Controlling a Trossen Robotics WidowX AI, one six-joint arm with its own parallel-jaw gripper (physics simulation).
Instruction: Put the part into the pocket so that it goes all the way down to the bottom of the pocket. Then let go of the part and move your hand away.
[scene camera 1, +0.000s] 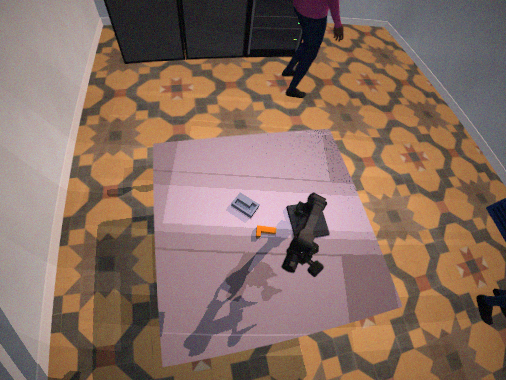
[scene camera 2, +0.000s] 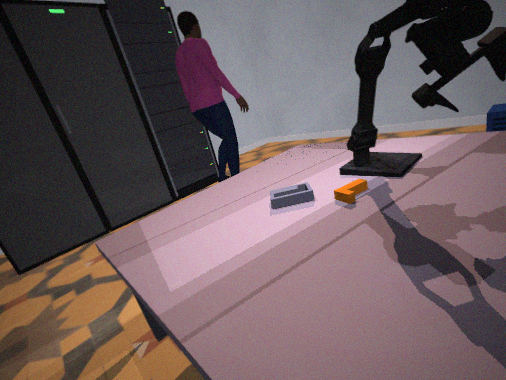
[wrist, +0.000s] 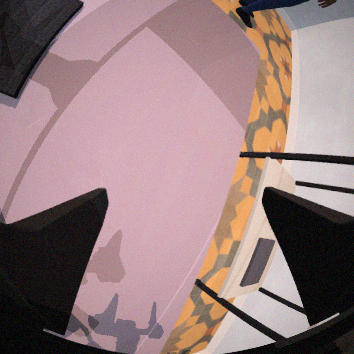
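Seen in the pictures: gripper, between the fingertips: (scene camera 1: 308, 267) (scene camera 2: 479, 96) (wrist: 186, 195); arm's base, origin of its link: (scene camera 1: 300, 212) (scene camera 2: 361, 163).
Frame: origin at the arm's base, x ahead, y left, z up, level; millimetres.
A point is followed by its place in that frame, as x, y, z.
The part is an orange L-shaped piece (scene camera 1: 267, 230) {233, 35, 6} (scene camera 2: 353, 188) {245, 37, 0}. It lies flat on the table, apart from the pocket block and close to the arm's base. The pocket block (scene camera 1: 240, 210) {332, -135, -5} (scene camera 2: 292, 201) {330, -134, -10} is a grey-blue rectangle with a recess open at the top. It stands on the table beyond the part, to the upper left of it in the first scene view. No part is in the recess. My gripper (scene camera 1: 302, 266) {180, 321, 203} (scene camera 2: 480, 94) {180, 321, 203} (wrist: 186, 195) {180, 321, 203} is open and empty, high above the table and well away from both. The part and the block do not show in the wrist view.
The pink table (scene camera 1: 190, 280) {716, 144, -24} (scene camera 2: 250, 300) {727, -22, -24} (wrist: 165, 125) {81, 417, -24} carries the arm's dark base plate (scene camera 1: 321, 230) {-77, 145, -9} (scene camera 2: 390, 164) {11, 100, -7} (wrist: 30, 45) {9, 137, -9}, close to the part. Arm shadows cross the table. A person in a magenta top (scene camera 1: 311, 30) (scene camera 2: 200, 75) stands beyond the table near dark cabinets (scene camera 1: 150, 30) (scene camera 2: 60, 100).
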